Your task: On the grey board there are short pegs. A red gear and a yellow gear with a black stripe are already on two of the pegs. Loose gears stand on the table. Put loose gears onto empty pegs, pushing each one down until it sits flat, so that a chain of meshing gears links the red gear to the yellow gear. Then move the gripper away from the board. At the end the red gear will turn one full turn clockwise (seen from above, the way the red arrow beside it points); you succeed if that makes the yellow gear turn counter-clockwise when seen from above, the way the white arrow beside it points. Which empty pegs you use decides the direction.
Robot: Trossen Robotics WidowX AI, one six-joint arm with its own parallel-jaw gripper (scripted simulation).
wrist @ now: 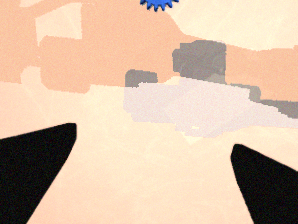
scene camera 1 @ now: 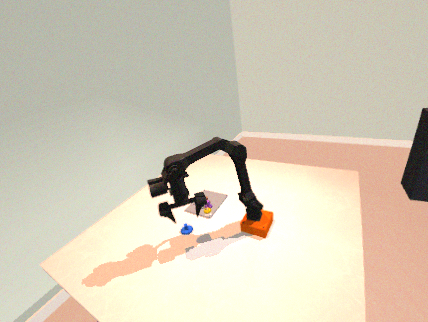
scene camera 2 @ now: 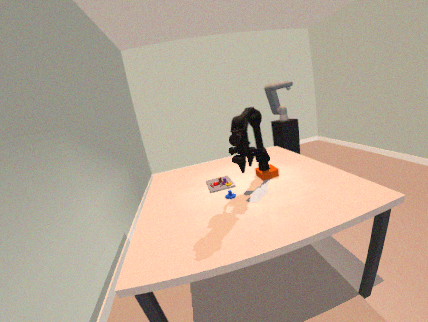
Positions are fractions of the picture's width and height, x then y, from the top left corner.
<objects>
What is my gripper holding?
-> Nothing.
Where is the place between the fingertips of my gripper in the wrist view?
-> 0.52,0.63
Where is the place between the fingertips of my gripper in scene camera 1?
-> At 0.44,0.68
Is my gripper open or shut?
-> Open.
</objects>
